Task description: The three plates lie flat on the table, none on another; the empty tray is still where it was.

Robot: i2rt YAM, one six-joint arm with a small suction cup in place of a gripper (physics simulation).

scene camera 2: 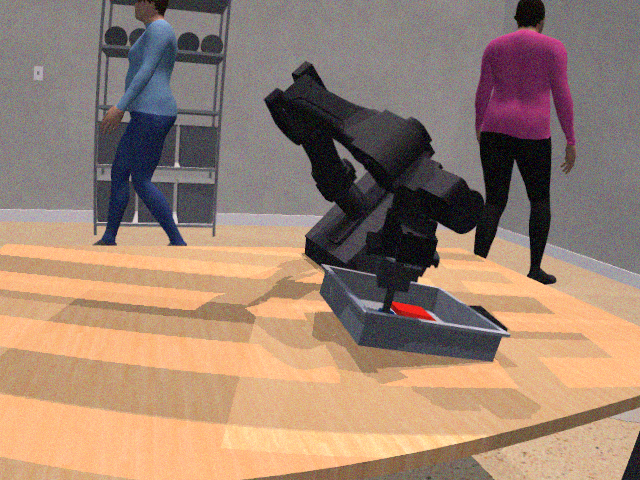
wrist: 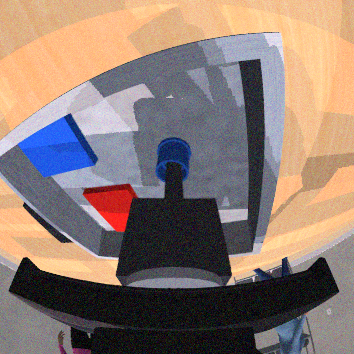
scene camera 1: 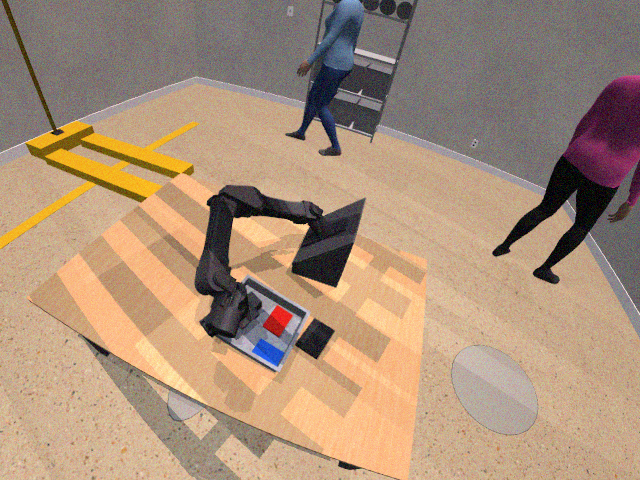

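Note:
The grey tray is tilted, its left side raised off the table in scene camera 2. A red plate and a blue plate lie inside it, apart, towards its lower side. A black plate is outside, close against the tray's lower side. My suction cup is inside the tray, on its bare floor and holding it. The arm hides the cup in scene camera 1; the tray's wall hides the blue plate in scene camera 2.
The arm's large dark slanted base stands on the table behind the tray. Beyond the table are a person in blue, a person in pink, a shelf rack and a yellow forklift-like frame.

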